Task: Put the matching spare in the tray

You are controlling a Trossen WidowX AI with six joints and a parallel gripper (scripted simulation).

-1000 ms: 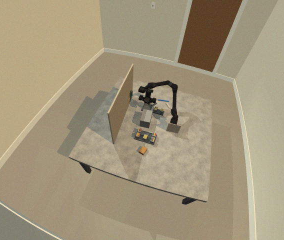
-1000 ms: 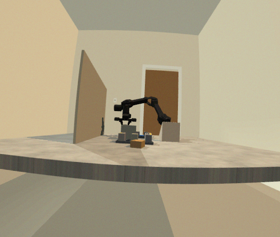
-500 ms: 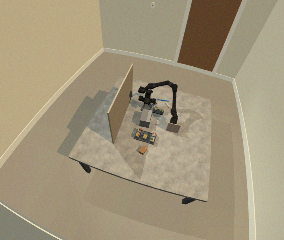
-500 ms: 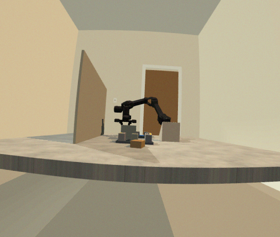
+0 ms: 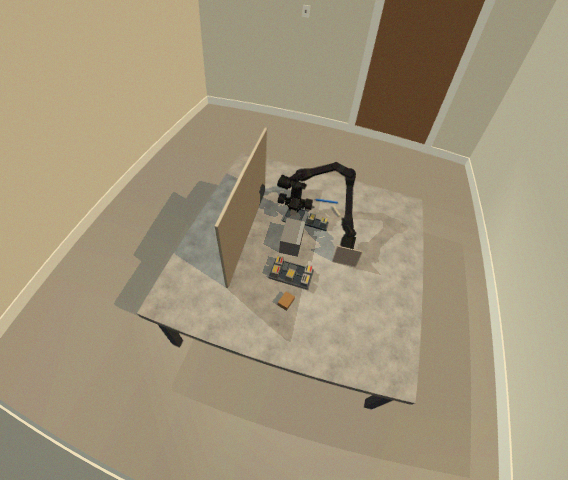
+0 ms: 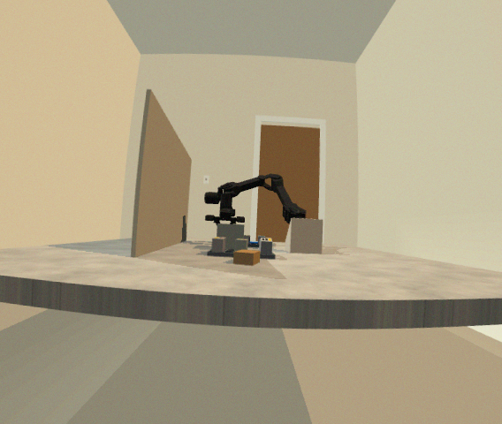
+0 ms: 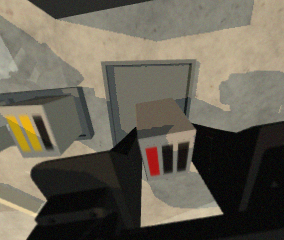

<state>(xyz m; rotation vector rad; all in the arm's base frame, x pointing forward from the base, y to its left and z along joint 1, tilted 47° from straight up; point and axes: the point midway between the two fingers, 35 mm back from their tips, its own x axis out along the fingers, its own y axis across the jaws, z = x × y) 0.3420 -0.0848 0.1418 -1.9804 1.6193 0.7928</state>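
My gripper tip is 40 mm above the grey tray. The rest, counted from my gripper tip: dock (140 mm behind, 30 mm below); then grey spare (30 mm above); then grey mounted unit (60 mm behind, 190 mm to the left, 10 mm above).
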